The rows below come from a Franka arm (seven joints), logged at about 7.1 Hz.
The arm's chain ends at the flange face. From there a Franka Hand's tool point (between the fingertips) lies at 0.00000 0.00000 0.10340 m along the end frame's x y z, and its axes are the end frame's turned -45 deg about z.
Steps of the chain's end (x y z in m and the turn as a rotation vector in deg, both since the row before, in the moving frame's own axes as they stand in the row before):
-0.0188 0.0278 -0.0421 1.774 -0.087 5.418
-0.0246 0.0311 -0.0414 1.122 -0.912 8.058
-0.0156 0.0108 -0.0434 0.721 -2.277 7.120
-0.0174 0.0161 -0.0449 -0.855 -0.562 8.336
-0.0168 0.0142 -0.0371 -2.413 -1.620 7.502
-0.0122 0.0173 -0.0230 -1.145 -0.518 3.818
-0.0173 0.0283 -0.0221 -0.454 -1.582 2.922
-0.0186 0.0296 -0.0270 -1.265 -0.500 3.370
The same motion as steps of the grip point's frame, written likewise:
-0.0307 0.0041 -0.0421 1.316 1.193 5.418
-0.0389 0.0020 -0.0414 1.438 0.148 8.058
-0.0204 -0.0073 -0.0435 2.120 -1.100 7.120
-0.0255 -0.0007 -0.0449 -0.207 -1.002 8.336
-0.0271 -0.0012 -0.0372 -0.561 -2.852 7.502
-0.0230 0.0043 -0.0230 -0.443 -1.176 3.818
-0.0348 0.0063 -0.0221 0.798 -1.440 2.922
-0.0364 0.0087 -0.0270 -0.541 -1.248 3.370

